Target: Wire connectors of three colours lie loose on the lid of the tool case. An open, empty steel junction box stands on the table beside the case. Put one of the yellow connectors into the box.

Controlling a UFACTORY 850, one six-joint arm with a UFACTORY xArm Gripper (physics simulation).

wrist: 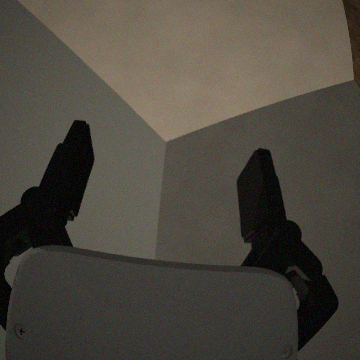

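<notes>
My gripper (169, 150) shows in the wrist view with its two black fingers spread wide apart. It is open, with nothing between the fingers. The connectors, the tool case and the junction box do not show in this view.
Two plain grey walls, one left (115, 165) and one right (200, 200), meet at a corner behind the fingers. A beige surface (200, 60) borders both walls at the top. A strip of brown wood-like surface (354, 30) shows at the upper right edge.
</notes>
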